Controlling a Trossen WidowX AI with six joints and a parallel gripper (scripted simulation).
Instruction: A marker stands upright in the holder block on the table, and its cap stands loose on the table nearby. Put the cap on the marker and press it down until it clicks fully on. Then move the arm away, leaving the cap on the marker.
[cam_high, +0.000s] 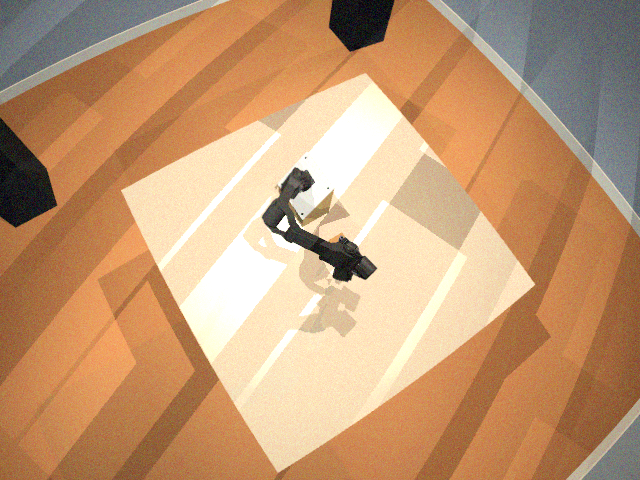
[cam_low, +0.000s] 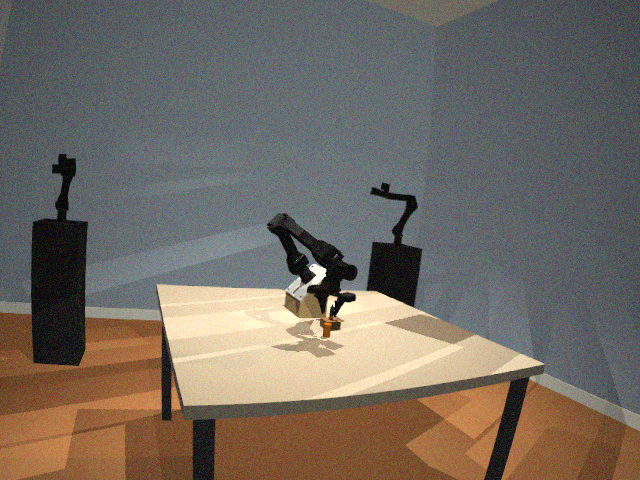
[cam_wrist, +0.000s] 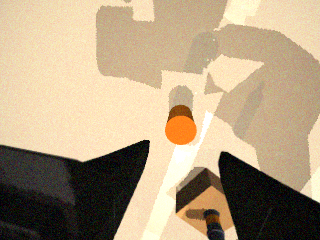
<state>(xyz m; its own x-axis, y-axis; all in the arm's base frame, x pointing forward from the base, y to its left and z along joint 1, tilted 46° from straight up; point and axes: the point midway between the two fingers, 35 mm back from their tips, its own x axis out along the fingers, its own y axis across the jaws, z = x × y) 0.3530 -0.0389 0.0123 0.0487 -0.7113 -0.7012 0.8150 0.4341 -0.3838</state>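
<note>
Right now the orange cap is 6 cm below my gripper tip. The rest, counted from my gripper tip: holder block: 10 cm behind, 6 cm to the left, 7 cm below.
</note>
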